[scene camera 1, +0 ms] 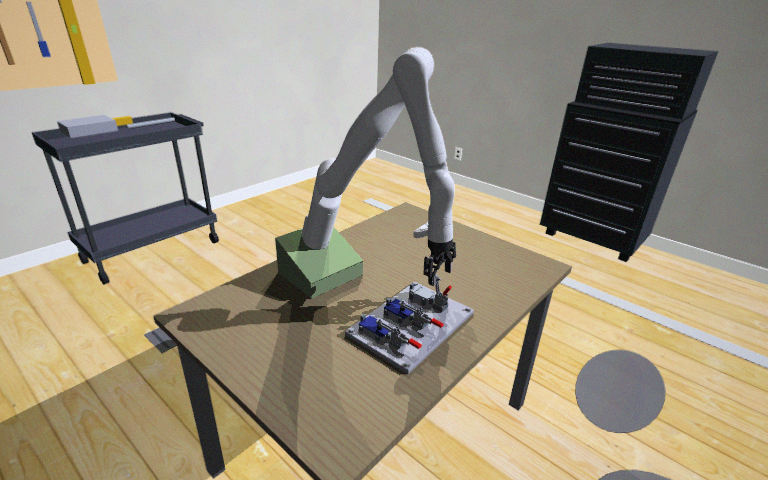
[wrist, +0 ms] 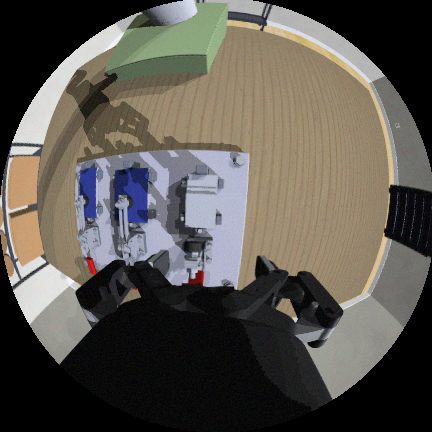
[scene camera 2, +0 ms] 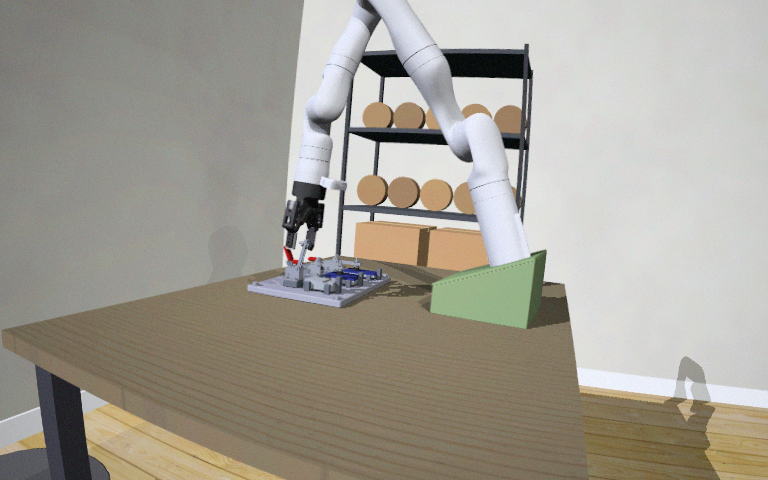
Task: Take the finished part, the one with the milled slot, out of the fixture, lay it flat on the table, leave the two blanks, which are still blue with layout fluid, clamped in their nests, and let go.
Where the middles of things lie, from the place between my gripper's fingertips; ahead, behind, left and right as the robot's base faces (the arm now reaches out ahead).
Scene:
Now: hand 8 cm above the finished part [wrist: 200, 200], 5 cm past it and 2 cm to the left of it. From my hand the other things lie so: fixture plate [scene camera 1: 430, 337] 13 cm to the right, 10 cm below, 2 cm behind.

